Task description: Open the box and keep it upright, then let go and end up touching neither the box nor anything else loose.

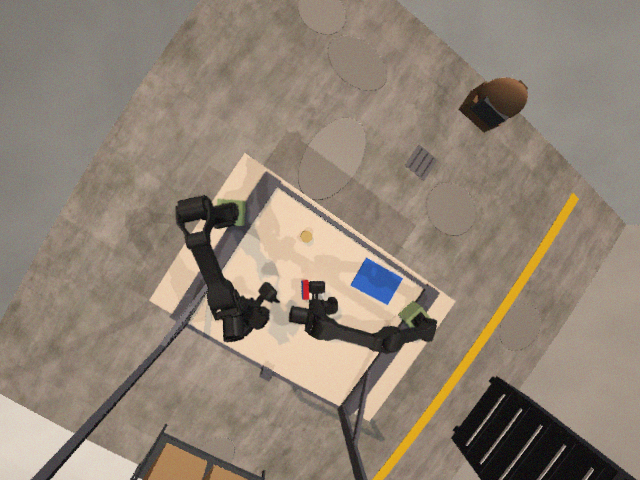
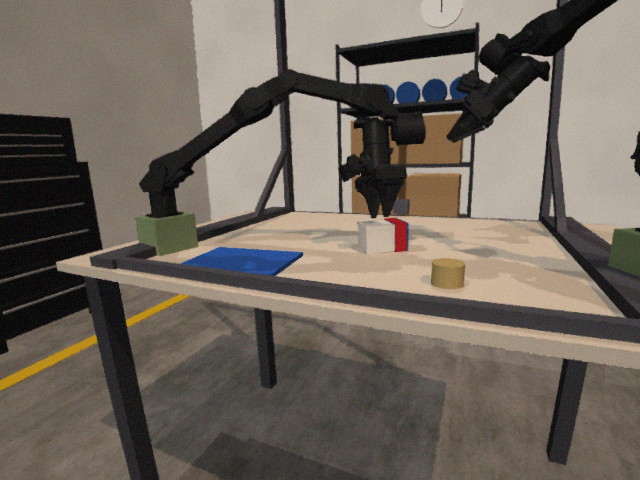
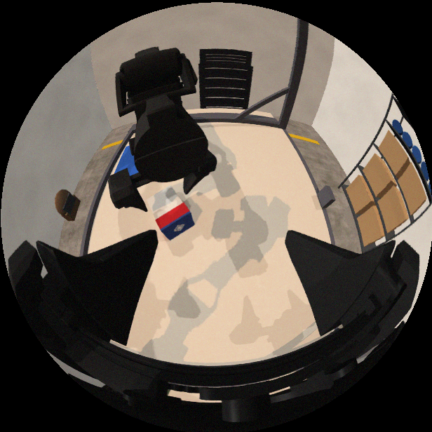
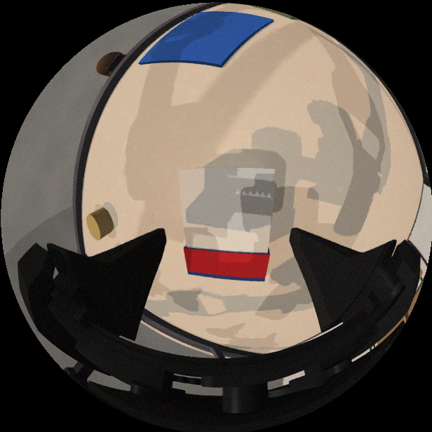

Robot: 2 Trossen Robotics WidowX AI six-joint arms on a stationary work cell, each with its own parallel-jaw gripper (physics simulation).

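Pixels of known places: left gripper, fingertip midpoint: (image 1: 271, 311) (image 2: 449, 140); right gripper, fingertip midpoint: (image 1: 314, 293) (image 2: 379, 217); left arm's base at its link origin: (image 1: 229, 212); right arm's base at its link origin: (image 1: 419, 321) (image 2: 164, 215).
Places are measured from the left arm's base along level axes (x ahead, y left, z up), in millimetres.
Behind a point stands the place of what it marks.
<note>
A closed-looking box (image 1: 305, 289) (image 2: 376, 237) (image 3: 171, 214) (image 4: 226, 264) rests on the table, with a white body, a red band and a navy end face bearing a pale diamond mark. I see no gap in it, and cannot tell which part is the lid. My right gripper (image 2: 379, 215) @(z -12, x 363, y -314 mm) (image 3: 165, 200) (image 4: 229, 234) is open and empty, pointing down above the box; its fingertips look a little apart from it. My left gripper (image 2: 454, 135) @(z 150, x 197, y -338 mm) (image 3: 223, 237) is open and empty, high above the table and well away from the box.
A blue mat (image 1: 376, 281) @(z -73, x 657, y -265 mm) (image 2: 242, 259) @(z -73, x 659, y -261 mm) (image 4: 207, 39) lies near the table's edge. A short brass cylinder (image 1: 306, 236) @(z -46, x 315, y -77 mm) (image 2: 448, 273) @(z -56, x 326, y -56 mm) (image 4: 100, 223) stands apart from the box. Dark rails (image 2: 330, 293) @(z -69, x 508, y -43 mm) run along the table (image 2: 516, 302) @(z -81, x 255, y 10 mm). Green blocks (image 1: 413, 313) @(z -1, x 823, y -388 mm) (image 2: 166, 233) @(z -33, x 840, y -370 mm) carry the arms' bases.
</note>
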